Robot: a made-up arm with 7 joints. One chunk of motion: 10 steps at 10 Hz.
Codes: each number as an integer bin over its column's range. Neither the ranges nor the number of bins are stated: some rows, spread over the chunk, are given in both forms.
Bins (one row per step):
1: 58 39 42 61 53 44
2: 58 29 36 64 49 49
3: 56 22 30 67 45 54
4: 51 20 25 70 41 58
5: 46 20 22 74 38 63
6: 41 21 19 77 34 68
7: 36 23 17 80 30 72
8: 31 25 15 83 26 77
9: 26 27 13 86 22 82
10: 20 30 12 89 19 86
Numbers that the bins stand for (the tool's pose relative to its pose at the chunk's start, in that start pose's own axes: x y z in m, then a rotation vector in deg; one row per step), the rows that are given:
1: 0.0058 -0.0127 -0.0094 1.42 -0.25 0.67
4: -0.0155 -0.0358 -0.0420 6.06 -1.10 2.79
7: -0.0609 -0.0321 -0.0574 11.21 -1.88 4.91
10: -0.1094 -0.0236 -0.0670 15.85 -2.66 7.03
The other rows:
2: 0.0058 -0.0248 -0.0209 2.97 -0.54 1.42
3: -0.0003 -0.0333 -0.0324 4.52 -0.82 2.18
5: -0.0306 -0.0358 -0.0478 8.12 -1.31 3.55
6: -0.0458 -0.0345 -0.0535 9.67 -1.60 4.30
8: -0.0761 -0.0297 -0.0612 12.76 -2.16 5.67
9: -0.0912 -0.0273 -0.0651 14.30 -2.44 6.42

